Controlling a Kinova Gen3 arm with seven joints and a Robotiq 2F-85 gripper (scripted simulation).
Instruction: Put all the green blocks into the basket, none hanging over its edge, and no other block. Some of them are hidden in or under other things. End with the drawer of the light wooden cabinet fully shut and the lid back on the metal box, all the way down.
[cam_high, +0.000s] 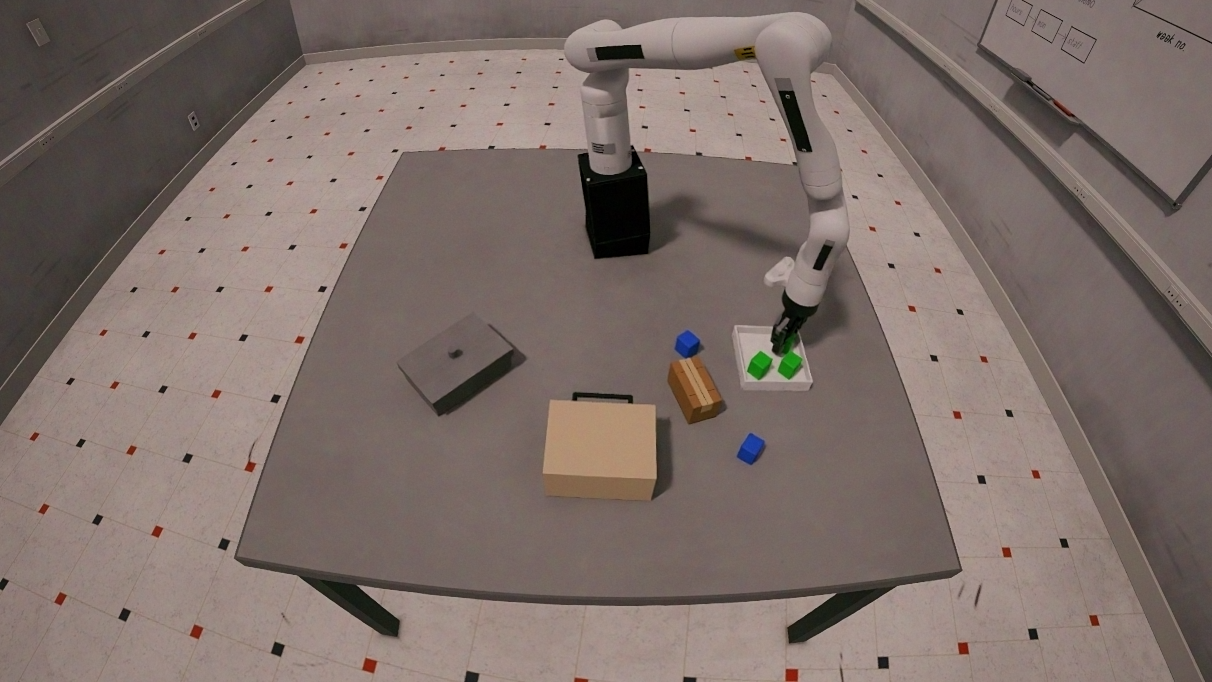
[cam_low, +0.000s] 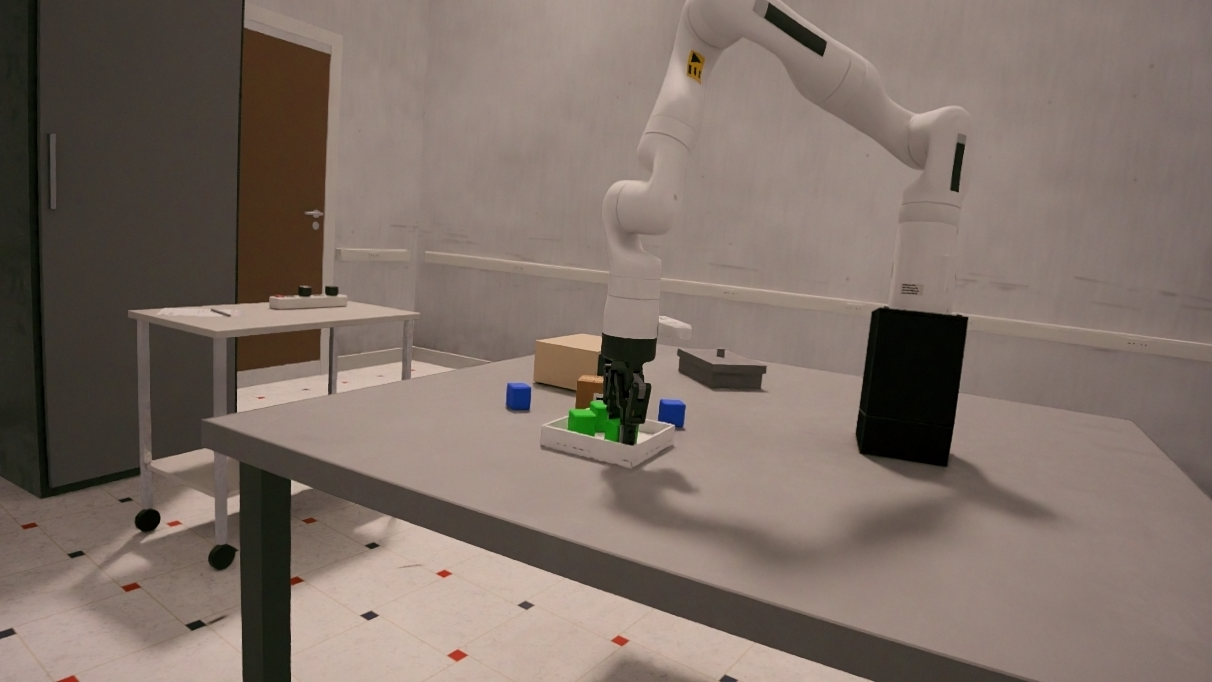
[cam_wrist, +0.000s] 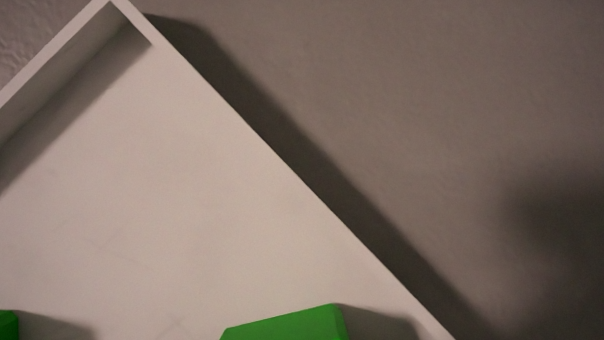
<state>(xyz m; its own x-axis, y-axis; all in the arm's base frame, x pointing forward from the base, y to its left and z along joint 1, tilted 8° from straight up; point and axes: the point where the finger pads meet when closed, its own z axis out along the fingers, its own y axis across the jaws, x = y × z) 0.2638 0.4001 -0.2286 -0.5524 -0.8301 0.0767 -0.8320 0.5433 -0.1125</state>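
Right now my hand is 40 mm short of the white basket, 20 mm to the left of it and 20 mm above it. Also, from my hand: light wooden cabinet (330 mm ahead, 320 mm to the right, 10 mm above); then brown cardboard box (160 mm ahead, 180 mm to the right, 10 mm above); then drawer (320 mm ahead, 320 mm to the right, 10 mm above).
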